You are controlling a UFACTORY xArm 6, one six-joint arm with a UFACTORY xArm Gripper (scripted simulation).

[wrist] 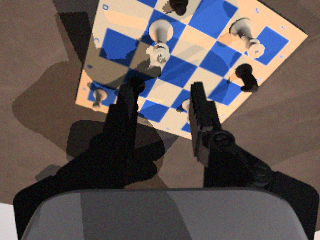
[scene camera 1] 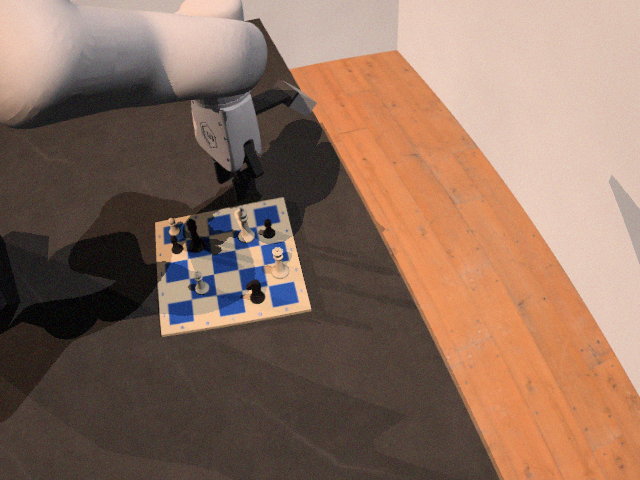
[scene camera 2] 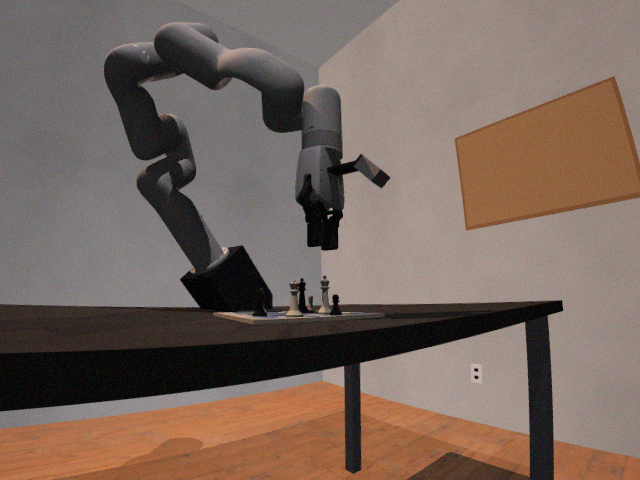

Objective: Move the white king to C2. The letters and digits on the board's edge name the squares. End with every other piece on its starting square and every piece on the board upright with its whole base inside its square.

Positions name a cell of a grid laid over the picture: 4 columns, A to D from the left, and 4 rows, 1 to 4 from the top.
Labels:
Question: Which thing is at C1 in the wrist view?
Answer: A white king.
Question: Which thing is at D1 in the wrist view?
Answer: A white queen.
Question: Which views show my gripper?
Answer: The wrist view, scene camera 1 and scene camera 2: all of them.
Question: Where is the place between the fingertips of my gripper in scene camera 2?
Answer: At C3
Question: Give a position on a blue-and-cream chessboard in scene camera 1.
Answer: At B3

